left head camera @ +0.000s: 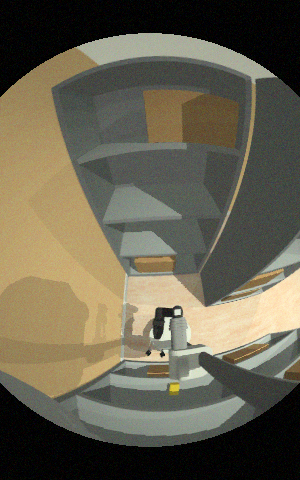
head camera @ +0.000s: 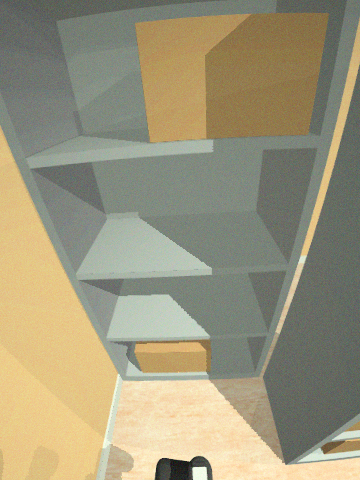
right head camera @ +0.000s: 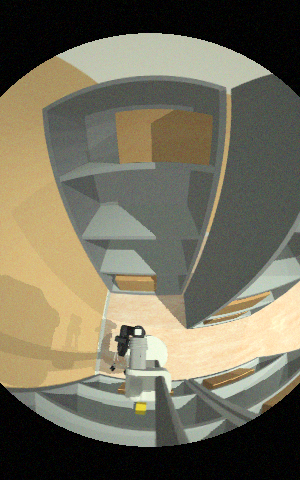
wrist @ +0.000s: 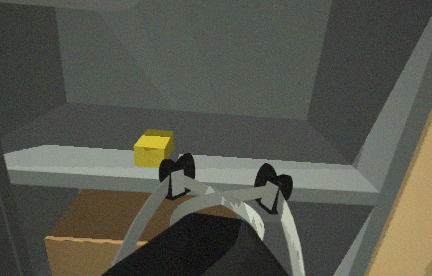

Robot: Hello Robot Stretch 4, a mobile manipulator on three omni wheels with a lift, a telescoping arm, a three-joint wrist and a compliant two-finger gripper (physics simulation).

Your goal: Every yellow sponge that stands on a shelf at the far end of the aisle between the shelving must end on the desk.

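Places are measured from the robot's base along level axes (x back, y right, z up), in centimetres.
Pixels of known places: gripper, fingertip midpoint: (left head camera: 154,356) (right head camera: 118,372) (wrist: 225,173); robot's base, origin of the base link: (left head camera: 169,333) (right head camera: 146,352).
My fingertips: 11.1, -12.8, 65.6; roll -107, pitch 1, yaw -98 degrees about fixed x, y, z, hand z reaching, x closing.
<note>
Ahead of a thing's pixels: the offset from my fingertips to its top centre, as dx, dy, dz. Level surfaces: height alone.
A yellow sponge {+32.2, +12.1, -10.5} (left head camera: 174,388) (right head camera: 141,408) (wrist: 153,148) stands near the front edge of a grey shelf board {dz -15.0} (wrist: 90,157). In the wrist view it is left of the middle, just beyond and to the left of the left fingertip. My gripper (left head camera: 155,353) (right head camera: 119,370) (wrist: 225,173) is open, with its two black fingertips apart and nothing between them. In the wrist view the fingertips appear in front of the shelf's front edge, to the right of the sponge. The left fingertip overlaps the sponge's lower right corner slightly. The desk does not show in these views.
A brown box {+39.3, +13.2, -33.8} (wrist: 95,212) stands below the sponge's shelf. Another shelving unit (head camera: 145,274) holds a large box {-100.1, +27.2, +103.4} (head camera: 265,75) high up and a small box {-100.6, +1.3, -33.8} (head camera: 172,359) at the bottom. A tan wall (head camera: 40,280) (wrist: 407,210) and a dark side panel (head camera: 315,320) bound the space.
</note>
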